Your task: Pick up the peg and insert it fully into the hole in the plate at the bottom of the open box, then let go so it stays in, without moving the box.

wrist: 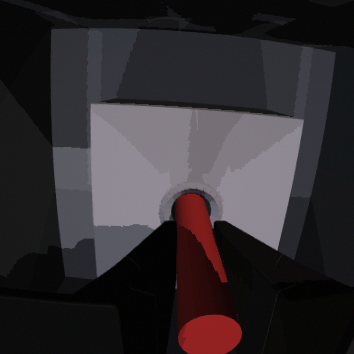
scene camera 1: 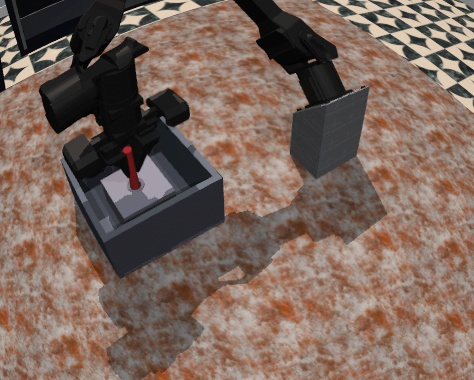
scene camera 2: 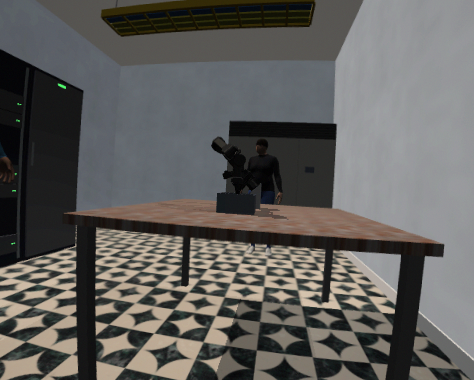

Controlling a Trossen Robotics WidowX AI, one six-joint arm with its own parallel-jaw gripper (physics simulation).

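Seen in the pictures: gripper, fingertip midpoint: [wrist: 194, 231] [scene camera 1: 132, 173]; arm's base, link origin: [scene camera 1: 329, 99] [scene camera 2: 255, 188].
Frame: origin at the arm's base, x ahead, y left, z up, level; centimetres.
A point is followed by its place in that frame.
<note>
The red peg [scene camera 1: 131, 167] {z -2.5, x 30.4, y -10.3 cm} [wrist: 197, 260] {z -1.7, x 30.3, y -11.7 cm} stands nearly upright, leaning slightly, with most of its length above the pale square plate [scene camera 1: 155, 183] {z -6.9, x 27.7, y -8.9 cm} [wrist: 130, 190] {z -6.9, x 32.9, y -11.8 cm}. Its lower end is at the mouth of the round hole [wrist: 192, 191] {z -6.8, x 30.1, y -11.7 cm}; a dark gap shows on the hole's far side, and how deep the tip sits cannot be told. The black gripper [scene camera 1: 131, 169] {z -4.5, x 30.2, y -11.0 cm} [wrist: 195, 226] {z -4.5, x 30.2, y -11.0 cm} is shut on the peg, pointing down inside the open box, its fingertips low above the plate. The dark grey open box [scene camera 1: 172, 225] {z -7.0, x 30.2, y -1.2 cm} [scene camera 2: 235, 203] {z -7.6, x 39.7, y -11.6 cm} [wrist: 190, 70] {z -11.9, x 29.8, y -17.0 cm} stands on the table. In scene camera 2 its wall hides the peg.
The gripper's wide body hangs over the box's back and side walls. A grey block [scene camera 1: 327, 135] {z -3.1, x 4.2, y 3.3 cm} with a black arm part on top stands to the right of the box. The table [scene camera 1: 300, 300] {z -12.7, x 23.0, y 17.3 cm} [scene camera 2: 320, 225] {z -12.7, x 64.9, y 23.3 cm} carries both. A person [scene camera 2: 264, 167] stands behind the table.
</note>
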